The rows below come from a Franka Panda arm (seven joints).
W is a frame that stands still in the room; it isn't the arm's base.
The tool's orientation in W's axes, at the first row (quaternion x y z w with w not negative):
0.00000, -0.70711, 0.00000, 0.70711
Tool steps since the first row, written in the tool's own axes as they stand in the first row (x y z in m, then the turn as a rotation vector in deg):
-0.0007, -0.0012, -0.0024, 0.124, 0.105, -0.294
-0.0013, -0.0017, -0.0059, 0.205, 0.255, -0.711
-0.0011, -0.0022, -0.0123, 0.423, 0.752, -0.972
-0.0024, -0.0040, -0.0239, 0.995, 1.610, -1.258
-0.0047, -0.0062, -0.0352, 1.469, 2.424, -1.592
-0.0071, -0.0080, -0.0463, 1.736, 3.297, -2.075
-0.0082, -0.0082, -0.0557, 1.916, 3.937, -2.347
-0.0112, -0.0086, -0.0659, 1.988, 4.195, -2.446
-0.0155, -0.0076, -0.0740, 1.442, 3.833, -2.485
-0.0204, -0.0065, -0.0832, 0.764, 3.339, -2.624
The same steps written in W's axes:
0.0024, -0.0012, -0.0007, 0.294, 0.105, 0.124
0.0059, -0.0017, -0.0013, 0.711, 0.255, 0.205
0.0123, -0.0022, -0.0011, 0.972, 0.752, 0.423
0.0239, -0.0040, -0.0024, 1.258, 1.610, 0.995
0.0352, -0.0062, -0.0047, 1.592, 2.424, 1.469
0.0463, -0.0080, -0.0071, 2.075, 3.297, 1.736
0.0557, -0.0082, -0.0082, 2.347, 3.937, 1.916
0.0659, -0.0086, -0.0112, 2.446, 4.195, 1.988
0.0740, -0.0076, -0.0155, 2.485, 3.833, 1.442
0.0832, -0.0065, -0.0204, 2.624, 3.339, 0.764

